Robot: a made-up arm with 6 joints. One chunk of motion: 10 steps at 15 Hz.
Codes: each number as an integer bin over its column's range. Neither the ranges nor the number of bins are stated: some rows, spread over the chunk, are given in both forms.
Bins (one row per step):
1: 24 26 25 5 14 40
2: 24 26 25 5 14 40
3: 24 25 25 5 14 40
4: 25 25 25 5 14 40
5: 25 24 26 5 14 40
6: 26 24 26 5 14 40
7: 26 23 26 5 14 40
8: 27 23 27 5 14 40
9: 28 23 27 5 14 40
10: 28 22 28 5 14 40
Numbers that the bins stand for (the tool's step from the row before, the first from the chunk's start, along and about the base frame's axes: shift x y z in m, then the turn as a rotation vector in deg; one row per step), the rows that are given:
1: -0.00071 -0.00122 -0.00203 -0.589 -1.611 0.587
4: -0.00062 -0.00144 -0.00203 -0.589 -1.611 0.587
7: -0.00052 -0.00189 -0.00187 -0.589 -1.611 0.587
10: -0.00033 -0.00211 -0.00156 -0.589 -1.611 0.587
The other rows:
2: -0.00071 -0.00122 -0.00203 -0.589 -1.611 0.587
3: -0.00071 -0.00144 -0.00203 -0.589 -1.611 0.587
5: -0.00062 -0.00167 -0.00187 -0.589 -1.611 0.587
6: -0.00052 -0.00167 -0.00187 -0.589 -1.611 0.587
8: -0.00043 -0.00189 -0.00171 -0.589 -1.611 0.587
9: -0.00033 -0.00189 -0.00171 -0.589 -1.611 0.587

